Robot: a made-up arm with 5 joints.
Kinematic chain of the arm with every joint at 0, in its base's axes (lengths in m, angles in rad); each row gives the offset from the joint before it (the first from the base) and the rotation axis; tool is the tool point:
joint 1: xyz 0 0 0.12 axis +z
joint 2: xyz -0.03 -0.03 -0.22 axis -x
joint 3: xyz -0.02 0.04 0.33 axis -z
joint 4: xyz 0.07 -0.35 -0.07 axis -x
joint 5: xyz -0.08 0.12 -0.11 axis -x
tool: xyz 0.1 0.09 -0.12
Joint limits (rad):
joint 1: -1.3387..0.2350
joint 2: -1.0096..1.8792
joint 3: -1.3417..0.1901
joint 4: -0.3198..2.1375
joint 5: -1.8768..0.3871
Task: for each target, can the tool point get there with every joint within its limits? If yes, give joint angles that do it. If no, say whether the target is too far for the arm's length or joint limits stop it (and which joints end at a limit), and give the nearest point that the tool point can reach.
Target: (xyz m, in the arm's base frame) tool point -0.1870 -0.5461 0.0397
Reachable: yes | joints -1.2041 0.0914 -0.7557 1.9384 -0.2824
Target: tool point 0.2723 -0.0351 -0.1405
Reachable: yes | joints -0.0735 -0.0186 -1.2110 0.9440 -0.6846
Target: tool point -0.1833 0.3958 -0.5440
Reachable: no: joint limits stop it (at a limit: joint 1, joint 2, joint 3, joint 4) | nearest point 0.0202 0.2475 -0.2926 | short by 0.356 m
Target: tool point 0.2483 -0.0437 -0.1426
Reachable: yes | joints -0.0754 -0.3094 -1.1125 0.8087 -0.5447
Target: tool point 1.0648 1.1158 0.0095
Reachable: no: too far | nearest point 0.5001 0.3941 -0.0368 | short by 0.918 m
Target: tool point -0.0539 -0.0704 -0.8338
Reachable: no: joint limits stop it (at a limit: joint 2) | nearest point -0.1632 -0.2131 -0.5039 | short by 0.376 m
